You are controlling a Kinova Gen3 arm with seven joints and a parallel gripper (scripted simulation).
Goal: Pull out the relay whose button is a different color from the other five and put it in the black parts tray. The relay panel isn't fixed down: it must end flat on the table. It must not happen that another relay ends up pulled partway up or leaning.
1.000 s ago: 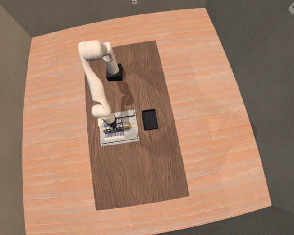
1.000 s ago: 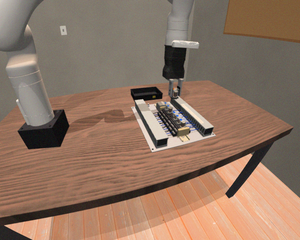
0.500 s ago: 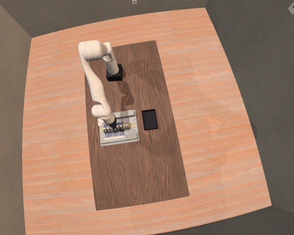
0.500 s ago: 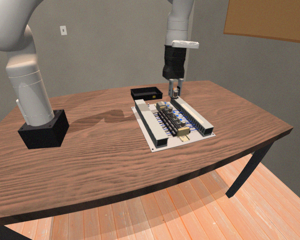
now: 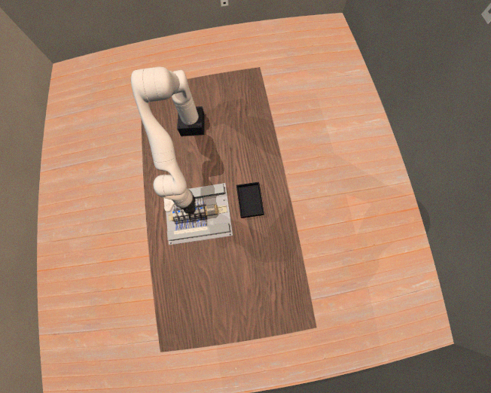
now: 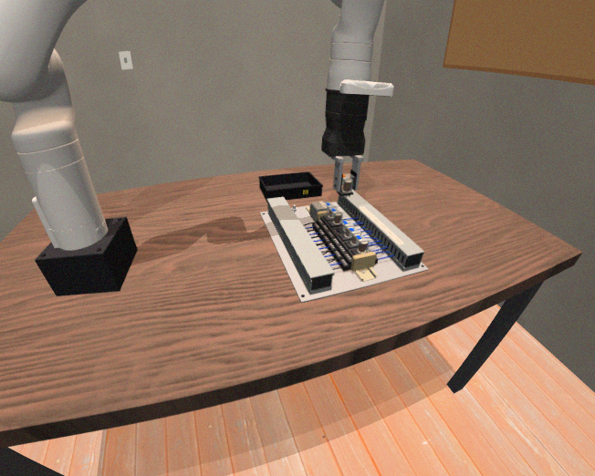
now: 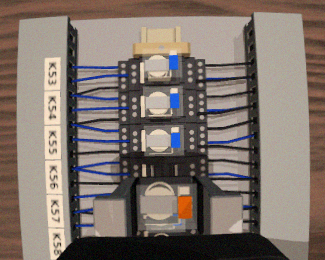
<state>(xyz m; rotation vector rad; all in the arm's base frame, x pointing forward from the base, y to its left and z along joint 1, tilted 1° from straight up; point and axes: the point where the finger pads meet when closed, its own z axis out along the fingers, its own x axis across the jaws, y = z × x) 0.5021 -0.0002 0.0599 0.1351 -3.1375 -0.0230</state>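
The black parts tray lies 50 mm behind my hand, 280 mm to the left of it and 130 mm below it. The rest, counted from my hand: relay panel 20 mm to the left, 120 mm below; then grey relay 10 mm below.
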